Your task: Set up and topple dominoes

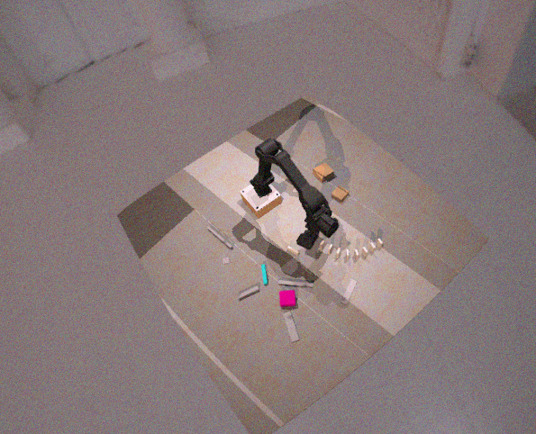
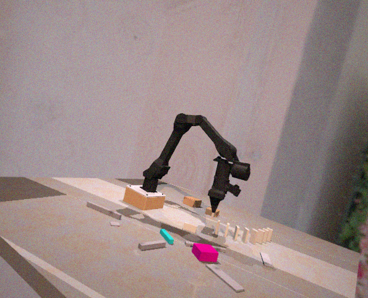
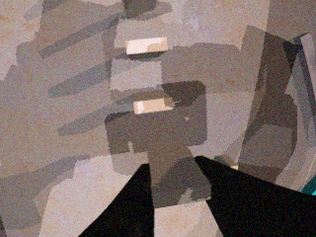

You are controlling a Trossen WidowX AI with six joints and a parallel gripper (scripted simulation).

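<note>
The teal bar is 250 mm to the right of my gripper tip and 70 mm below it. The rest, counted from my gripper tip: magenta block (150 mm ahead, 220 mm to the right, 70 mm below).
</note>
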